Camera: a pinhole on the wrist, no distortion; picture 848 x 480 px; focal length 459.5 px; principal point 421.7 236.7 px. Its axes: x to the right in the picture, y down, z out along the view. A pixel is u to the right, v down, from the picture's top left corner.
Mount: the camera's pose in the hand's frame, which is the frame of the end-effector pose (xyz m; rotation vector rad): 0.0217 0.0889 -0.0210 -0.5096 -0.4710 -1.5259
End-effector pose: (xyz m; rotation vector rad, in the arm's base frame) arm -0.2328 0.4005 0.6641 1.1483 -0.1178 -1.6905
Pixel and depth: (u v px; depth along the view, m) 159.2 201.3 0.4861
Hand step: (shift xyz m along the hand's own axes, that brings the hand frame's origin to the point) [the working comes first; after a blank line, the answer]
In the camera's frame: -0.2777 -0.0374 0.4861

-0.0020 0.5991 0.2112
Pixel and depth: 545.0 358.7 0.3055
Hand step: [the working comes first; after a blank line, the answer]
In the camera's frame: 0.0820 0.0811 0.3055

0.1106 0.1997 0.2730
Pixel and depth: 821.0 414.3 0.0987
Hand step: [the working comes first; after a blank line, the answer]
In the camera's frame: 0.0858 0.0381 0.0987

0.0622 0.0764 0.1085
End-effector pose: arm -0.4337 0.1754 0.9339 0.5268 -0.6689 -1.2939
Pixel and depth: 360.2 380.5 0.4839
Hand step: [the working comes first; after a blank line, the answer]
In the camera's frame: -0.0648 0.1514 0.4839

0.1861 0.4218 0.3304
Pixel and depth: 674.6 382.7 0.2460
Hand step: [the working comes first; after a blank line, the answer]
In the camera's frame: 0.1354 0.0782 0.2460

0.1059 0.1216 0.2561
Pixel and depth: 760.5 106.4 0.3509
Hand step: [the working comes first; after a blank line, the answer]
In the camera's frame: 0.2587 -0.0995 0.3509

-0.0693 0.0862 0.4168
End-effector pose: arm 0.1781 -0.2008 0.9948 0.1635 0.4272 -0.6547
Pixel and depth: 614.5 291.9 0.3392
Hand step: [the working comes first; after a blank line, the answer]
In the camera's frame: 0.1423 0.0407 0.3392

0.0710 0.1712 0.3365
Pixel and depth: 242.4 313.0 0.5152
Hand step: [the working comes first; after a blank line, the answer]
In the camera's frame: -0.2010 0.0855 0.5152

0.1215 0.5518 0.2773
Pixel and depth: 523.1 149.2 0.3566
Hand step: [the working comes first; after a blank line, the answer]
In the camera's frame: 0.0787 -0.0679 0.3566

-0.0370 0.2349 0.3154
